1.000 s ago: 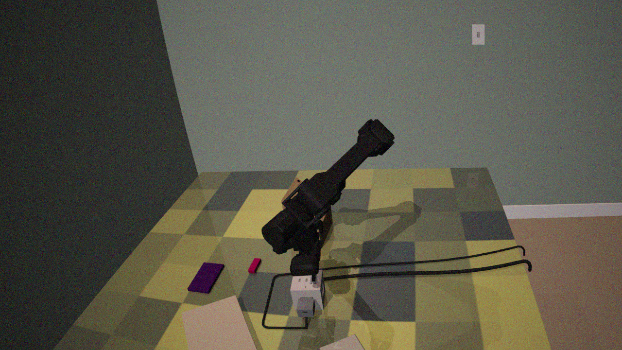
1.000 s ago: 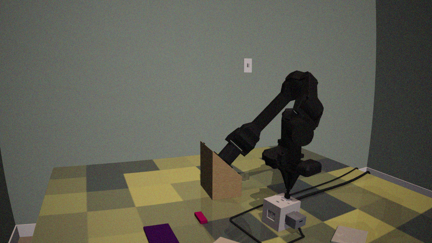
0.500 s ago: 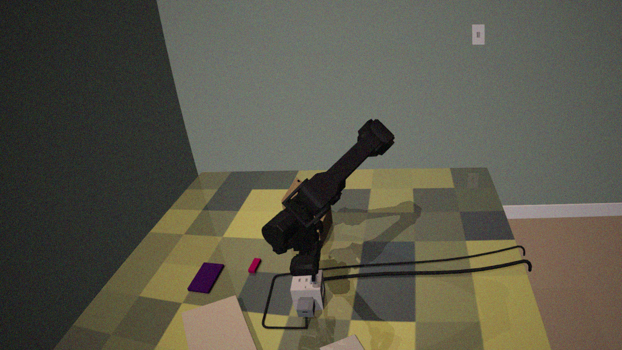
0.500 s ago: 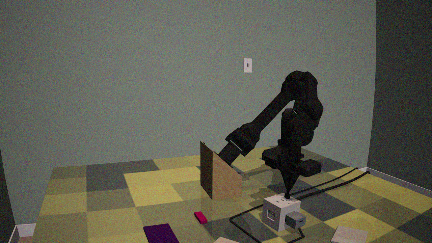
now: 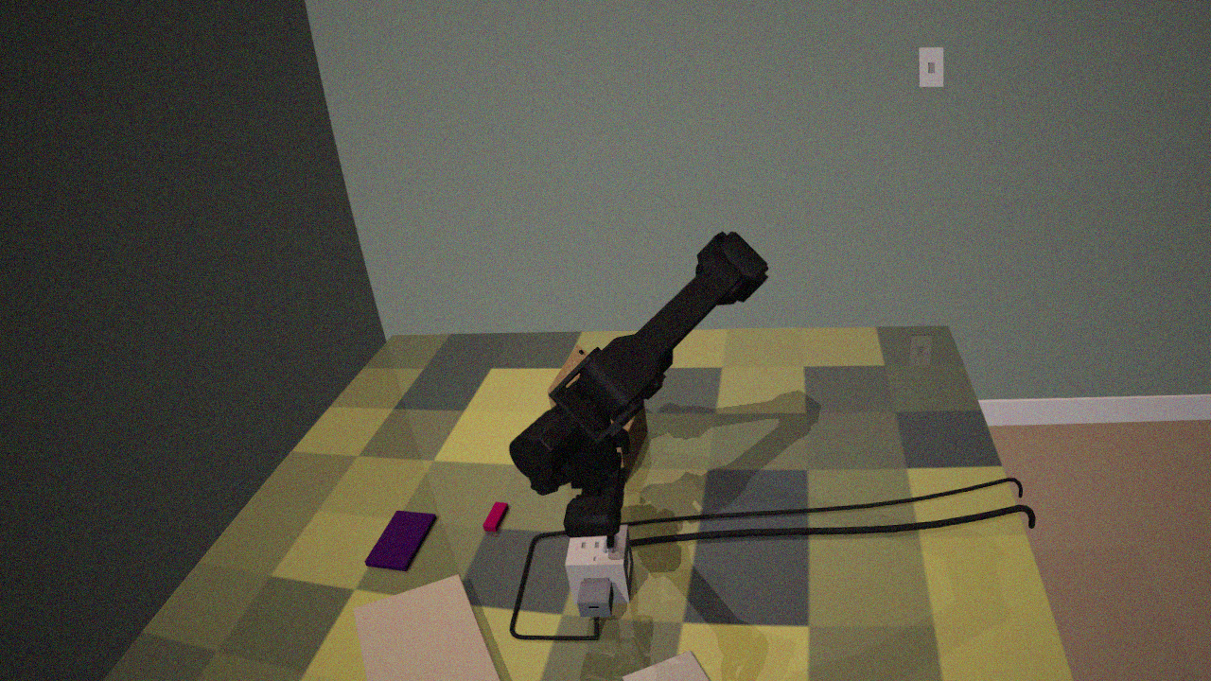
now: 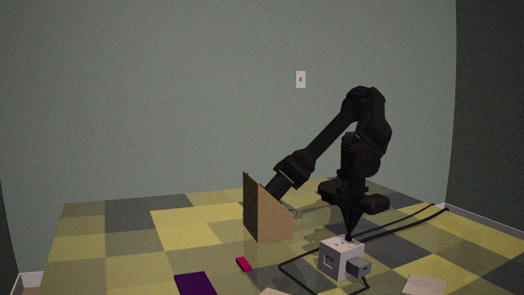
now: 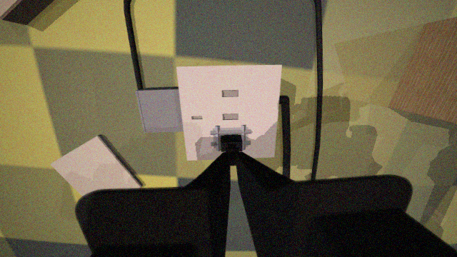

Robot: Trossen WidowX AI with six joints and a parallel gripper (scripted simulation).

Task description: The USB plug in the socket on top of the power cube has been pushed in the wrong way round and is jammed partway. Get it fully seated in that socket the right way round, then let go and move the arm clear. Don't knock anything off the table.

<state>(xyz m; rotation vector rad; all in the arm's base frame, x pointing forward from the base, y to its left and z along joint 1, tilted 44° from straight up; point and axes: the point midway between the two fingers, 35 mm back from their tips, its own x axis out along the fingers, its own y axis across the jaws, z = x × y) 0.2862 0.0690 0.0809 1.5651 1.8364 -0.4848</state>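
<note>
My gripper tip is 20 mm above the black USB plug. Also, from my gripper tip: small pink block 90 mm behind, 230 mm to the right, 100 mm below; then purple flat card 360 mm to the right, 100 mm below.
</note>
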